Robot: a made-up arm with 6 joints.
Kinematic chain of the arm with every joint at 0, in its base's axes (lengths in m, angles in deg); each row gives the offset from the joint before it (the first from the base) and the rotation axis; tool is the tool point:
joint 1: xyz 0 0 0.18 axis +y
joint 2: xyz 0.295 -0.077 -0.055 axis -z
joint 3: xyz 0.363 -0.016 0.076 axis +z
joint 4: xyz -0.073 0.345 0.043 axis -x
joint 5: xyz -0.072 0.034 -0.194 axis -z
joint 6: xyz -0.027 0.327 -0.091 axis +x
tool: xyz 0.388 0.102 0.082
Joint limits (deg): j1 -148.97..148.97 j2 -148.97..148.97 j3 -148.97..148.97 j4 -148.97..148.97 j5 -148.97..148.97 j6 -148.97..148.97
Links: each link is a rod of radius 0.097 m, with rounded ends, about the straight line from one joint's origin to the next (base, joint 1, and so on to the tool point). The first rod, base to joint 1, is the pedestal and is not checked.
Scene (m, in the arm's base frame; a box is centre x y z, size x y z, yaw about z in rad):
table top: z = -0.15
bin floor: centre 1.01 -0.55 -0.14 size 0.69 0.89 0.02 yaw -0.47
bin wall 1: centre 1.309 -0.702 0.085 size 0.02 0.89 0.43 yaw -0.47
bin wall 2: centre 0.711 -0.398 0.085 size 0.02 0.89 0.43 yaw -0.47
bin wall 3: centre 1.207 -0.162 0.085 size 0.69 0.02 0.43 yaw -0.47
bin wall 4: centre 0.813 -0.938 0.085 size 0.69 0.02 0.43 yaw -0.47
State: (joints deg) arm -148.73 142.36 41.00 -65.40 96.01 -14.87
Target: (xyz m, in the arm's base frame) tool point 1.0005 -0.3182 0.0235
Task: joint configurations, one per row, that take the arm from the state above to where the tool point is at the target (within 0.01 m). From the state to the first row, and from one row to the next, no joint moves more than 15 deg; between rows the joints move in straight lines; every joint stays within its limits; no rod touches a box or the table.
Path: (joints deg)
1: -134.03 136.56 38.45 -68.29 98.58 -17.63
2: -119.33 130.77 35.89 -71.18 101.15 -20.39
3: -104.63 124.97 33.34 -74.07 103.72 -23.14
4: -89.93 119.18 30.78 -76.96 106.29 -25.90
5: -75.23 113.38 28.23 -79.85 108.86 -28.66
6: -60.53 107.58 25.67 -82.74 111.43 -31.42
7: -45.83 101.79 23.12 -85.63 114.00 -34.18
8: -31.13 95.99 20.56 -88.51 116.56 -36.93
9: -16.43 90.20 18.01 -91.40 119.13 -39.69

